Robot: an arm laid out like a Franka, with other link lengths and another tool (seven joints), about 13 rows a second.
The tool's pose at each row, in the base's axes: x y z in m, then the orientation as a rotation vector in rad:
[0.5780, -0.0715, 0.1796, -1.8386, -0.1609, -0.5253]
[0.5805, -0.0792, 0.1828, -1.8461, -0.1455, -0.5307]
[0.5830, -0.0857, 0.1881, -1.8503, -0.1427, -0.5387]
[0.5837, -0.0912, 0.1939, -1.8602, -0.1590, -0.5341]
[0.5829, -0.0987, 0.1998, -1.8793, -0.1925, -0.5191]
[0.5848, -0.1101, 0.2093, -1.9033, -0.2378, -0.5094]
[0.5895, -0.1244, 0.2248, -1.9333, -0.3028, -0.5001]
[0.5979, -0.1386, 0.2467, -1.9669, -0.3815, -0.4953]
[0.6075, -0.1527, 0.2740, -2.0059, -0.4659, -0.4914]
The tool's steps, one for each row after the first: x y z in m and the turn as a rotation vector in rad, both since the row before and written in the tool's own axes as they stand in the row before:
[0.0048, 0.0007, -0.0073, -0.0106, 0.0094, 0.0071]
[0.0055, -0.0015, -0.0066, -0.0060, 0.0057, -0.0026]
[0.0040, -0.0029, -0.0063, -0.0061, -0.0132, -0.0095]
[0.0030, -0.0027, -0.0087, -0.0105, -0.0305, -0.0167]
[0.0072, -0.0032, -0.0127, -0.0151, -0.0336, -0.0278]
[0.0123, -0.0056, -0.0169, -0.0195, -0.0438, -0.0419]
[0.0180, -0.0084, -0.0189, -0.0242, -0.0476, -0.0535]
[0.0213, -0.0106, -0.0217, -0.0310, -0.0506, -0.0575]

